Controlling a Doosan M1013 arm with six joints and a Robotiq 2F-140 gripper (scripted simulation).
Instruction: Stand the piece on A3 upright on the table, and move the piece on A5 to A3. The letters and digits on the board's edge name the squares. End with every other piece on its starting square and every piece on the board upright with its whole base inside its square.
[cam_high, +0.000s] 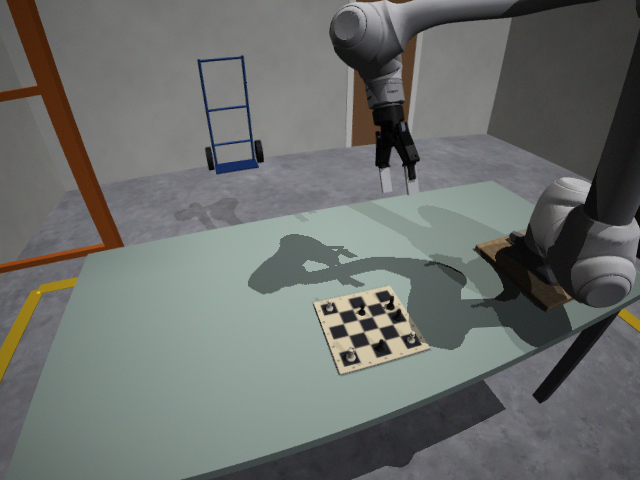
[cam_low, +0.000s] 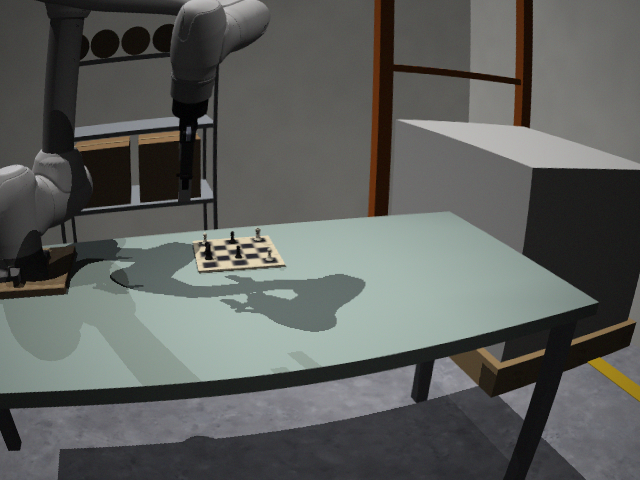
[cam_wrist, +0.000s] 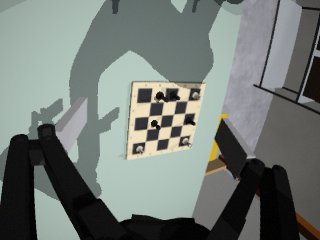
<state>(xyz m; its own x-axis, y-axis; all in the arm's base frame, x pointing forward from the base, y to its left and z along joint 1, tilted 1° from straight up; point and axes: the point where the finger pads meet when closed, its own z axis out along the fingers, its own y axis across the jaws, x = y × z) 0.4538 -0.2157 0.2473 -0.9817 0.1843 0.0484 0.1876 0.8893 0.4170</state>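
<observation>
Now: hand 17 cm short of the chessboard, 16 cm to the right of it and 26 cm above it.
</observation>
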